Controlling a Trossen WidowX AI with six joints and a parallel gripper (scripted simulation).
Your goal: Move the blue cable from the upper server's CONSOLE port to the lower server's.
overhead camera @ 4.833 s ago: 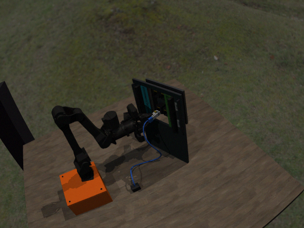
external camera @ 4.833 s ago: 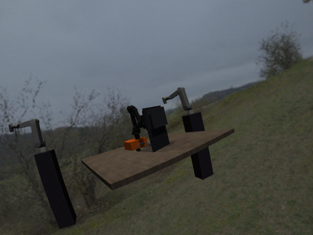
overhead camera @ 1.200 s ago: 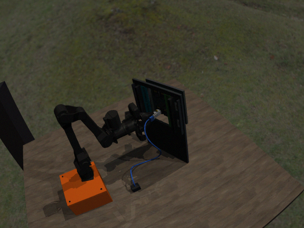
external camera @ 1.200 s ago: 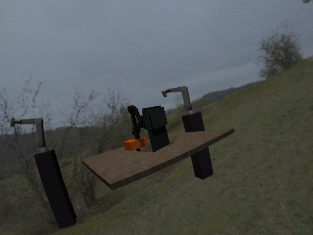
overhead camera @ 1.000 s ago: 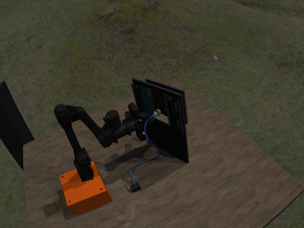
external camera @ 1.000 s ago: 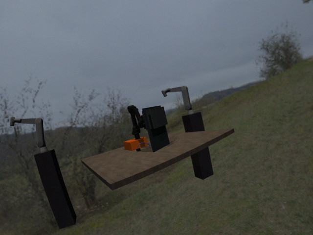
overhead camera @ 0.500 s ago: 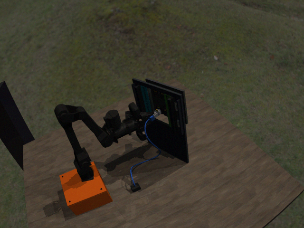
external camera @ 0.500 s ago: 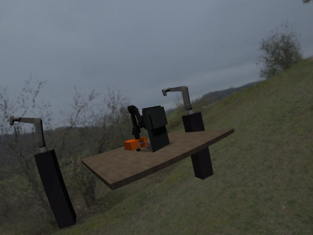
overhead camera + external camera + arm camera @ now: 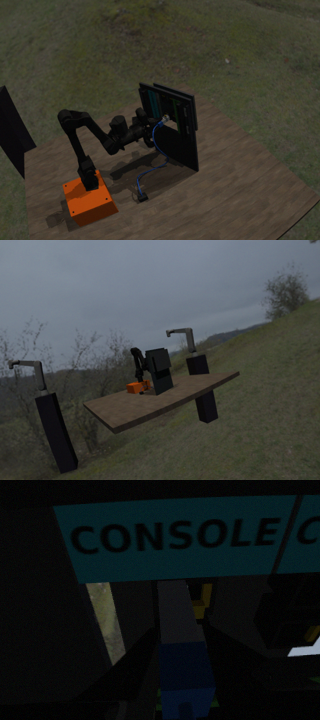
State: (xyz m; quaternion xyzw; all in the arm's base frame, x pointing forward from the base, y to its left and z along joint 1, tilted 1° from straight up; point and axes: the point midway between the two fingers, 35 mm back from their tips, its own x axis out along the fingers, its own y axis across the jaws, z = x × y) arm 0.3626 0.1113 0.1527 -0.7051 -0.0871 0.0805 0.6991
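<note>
The blue plug is right at my gripper tip. Also, from my gripper tip: black anchor block 24 cm below, 19 cm to the right, 19 cm behind.
</note>
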